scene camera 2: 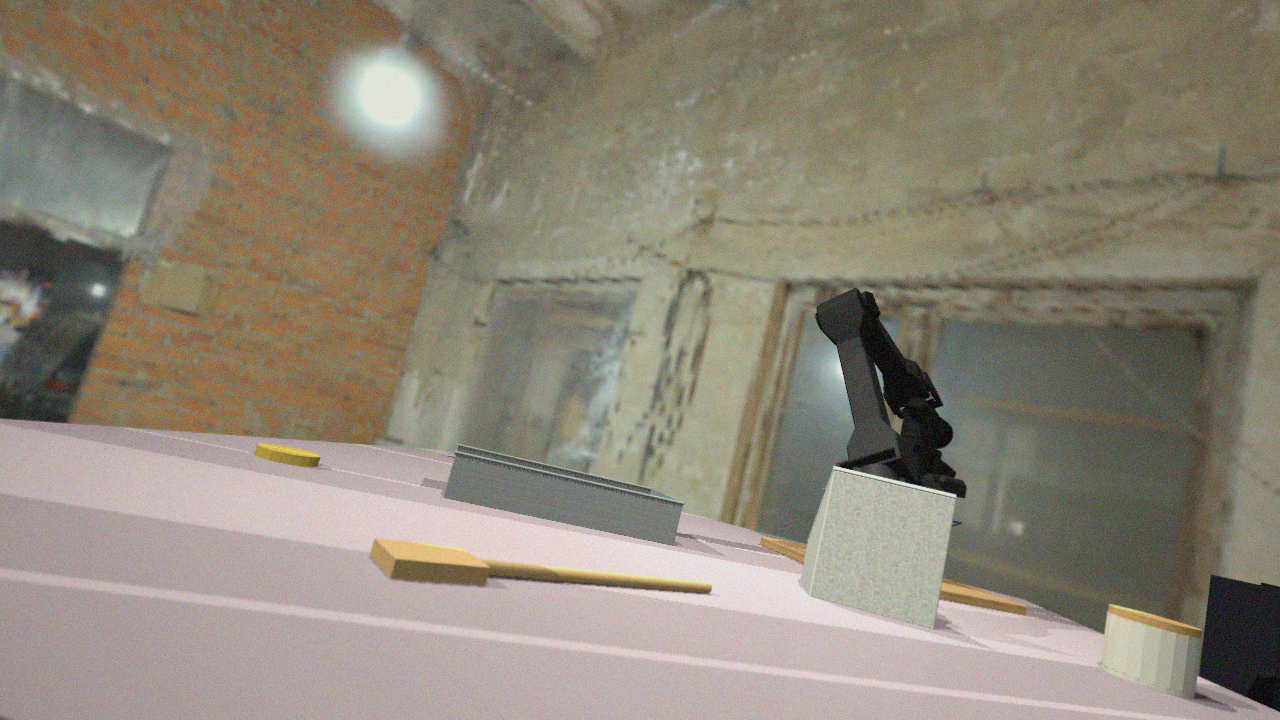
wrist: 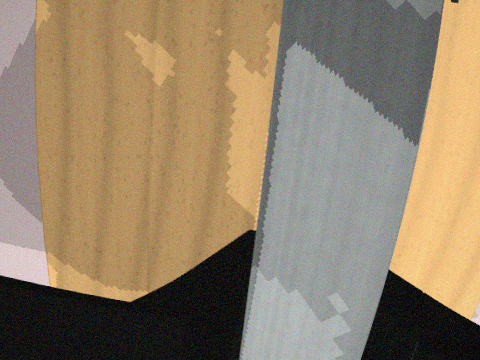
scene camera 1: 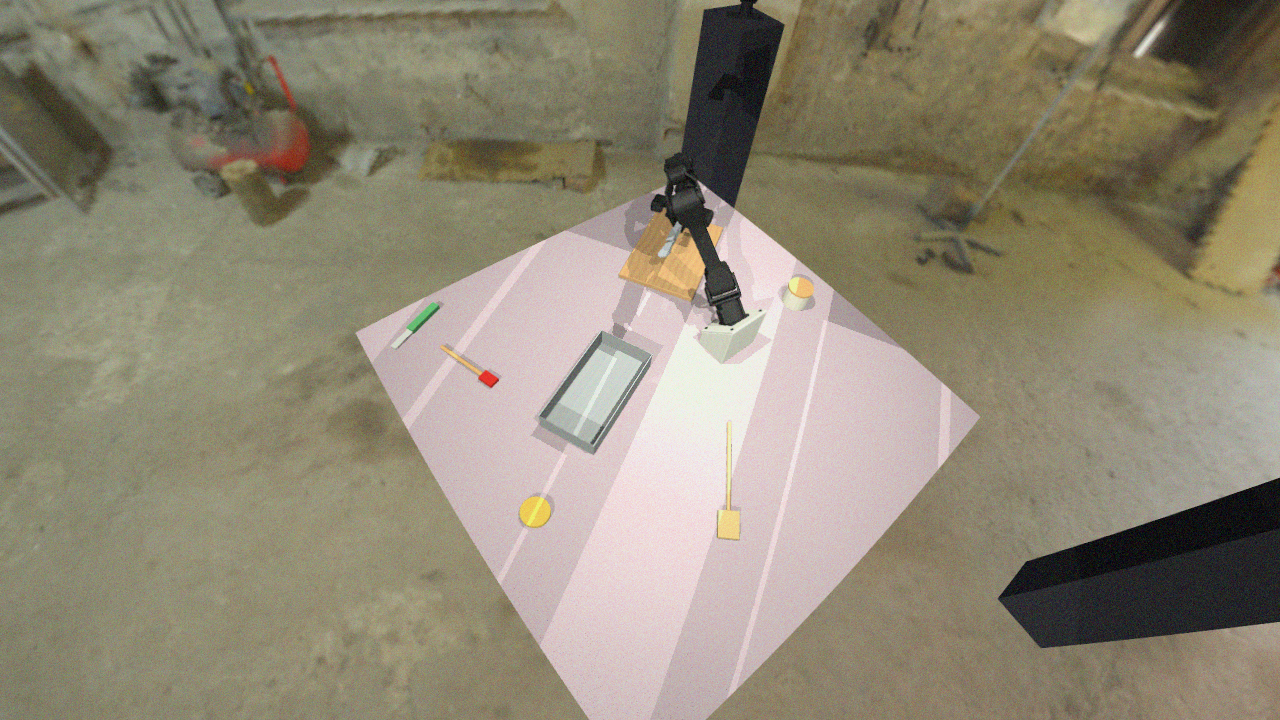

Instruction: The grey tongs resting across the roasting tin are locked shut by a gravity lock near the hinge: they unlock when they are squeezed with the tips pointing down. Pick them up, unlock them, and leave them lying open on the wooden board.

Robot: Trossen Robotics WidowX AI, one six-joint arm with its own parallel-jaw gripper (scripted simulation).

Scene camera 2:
wooden spatula: 399,560
yellow disc: 281,454
wooden board: 952,591
grey roasting tin: 480,477
